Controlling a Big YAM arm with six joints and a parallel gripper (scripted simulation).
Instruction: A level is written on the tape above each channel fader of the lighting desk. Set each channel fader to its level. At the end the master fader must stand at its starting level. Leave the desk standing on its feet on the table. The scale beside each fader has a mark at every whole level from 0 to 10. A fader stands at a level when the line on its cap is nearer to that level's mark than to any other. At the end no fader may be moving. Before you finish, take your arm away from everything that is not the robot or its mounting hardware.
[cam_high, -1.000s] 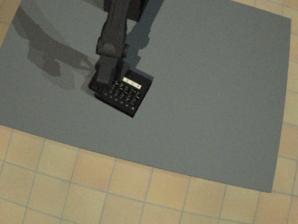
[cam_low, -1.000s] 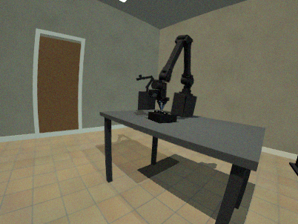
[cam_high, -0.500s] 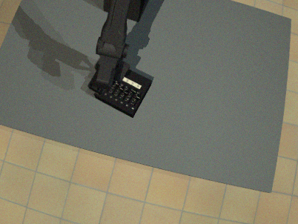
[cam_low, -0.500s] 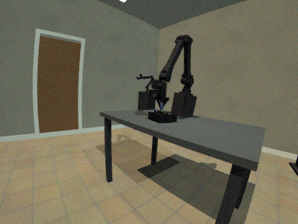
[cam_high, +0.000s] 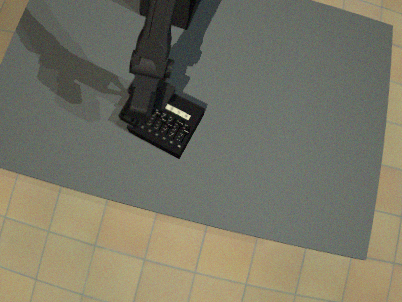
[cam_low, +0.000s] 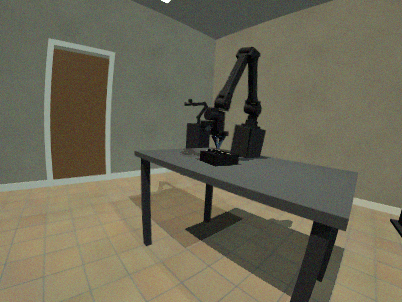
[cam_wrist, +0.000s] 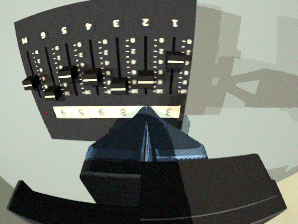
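The fader cap 1 is 4 cm to the right of my hand, 3 cm ahead of it and 2 cm below it. From my hand the other things lie so: master fader cap: 9 cm to the left, 7 cm ahead, 2 cm below; then fader cap 4: 4 cm ahead, 3 cm to the left, 2 cm below; then fader cap 5: 6 cm ahead, 5 cm to the left, 2 cm below.
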